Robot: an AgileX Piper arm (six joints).
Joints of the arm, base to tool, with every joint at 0 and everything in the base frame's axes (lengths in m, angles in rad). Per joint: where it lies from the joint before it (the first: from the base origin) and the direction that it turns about. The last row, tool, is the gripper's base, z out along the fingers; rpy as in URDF.
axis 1: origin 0 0 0.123 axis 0 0 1
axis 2: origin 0 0 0 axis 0 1 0
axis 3: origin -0.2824 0 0.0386 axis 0 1 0
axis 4: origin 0.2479 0 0.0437 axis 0.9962 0 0.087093
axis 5: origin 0 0 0 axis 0 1 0
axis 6: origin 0.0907 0 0.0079 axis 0.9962 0 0.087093
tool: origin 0 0 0 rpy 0 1.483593 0
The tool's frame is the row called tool.
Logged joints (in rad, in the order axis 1, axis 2, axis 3, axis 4, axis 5, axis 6), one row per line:
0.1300 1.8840 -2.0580 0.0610 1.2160 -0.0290
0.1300 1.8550 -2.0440 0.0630 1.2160 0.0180
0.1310 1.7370 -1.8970 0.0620 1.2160 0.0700
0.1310 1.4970 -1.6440 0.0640 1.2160 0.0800
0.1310 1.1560 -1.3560 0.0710 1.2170 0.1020
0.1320 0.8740 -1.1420 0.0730 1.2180 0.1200
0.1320 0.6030 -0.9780 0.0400 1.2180 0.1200
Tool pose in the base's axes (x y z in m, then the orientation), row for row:
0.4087 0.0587 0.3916 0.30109 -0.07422 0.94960 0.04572
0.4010 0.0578 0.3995 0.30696 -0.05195 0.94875 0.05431
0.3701 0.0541 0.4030 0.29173 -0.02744 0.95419 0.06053
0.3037 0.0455 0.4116 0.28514 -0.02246 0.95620 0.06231
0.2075 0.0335 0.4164 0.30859 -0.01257 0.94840 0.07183
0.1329 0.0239 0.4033 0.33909 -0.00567 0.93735 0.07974
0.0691 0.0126 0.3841 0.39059 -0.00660 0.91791 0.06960
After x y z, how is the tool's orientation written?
As a quaternion, w x y z.
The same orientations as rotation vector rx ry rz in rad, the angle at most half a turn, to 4 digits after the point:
-0.1969 2.5193 0.1213
-0.1374 2.5097 0.1437
-0.0731 2.5434 0.1613
-0.0601 2.5572 0.1666
-0.0332 2.5068 0.1899
-0.0148 2.4408 0.2076
-0.0168 2.3323 0.1768

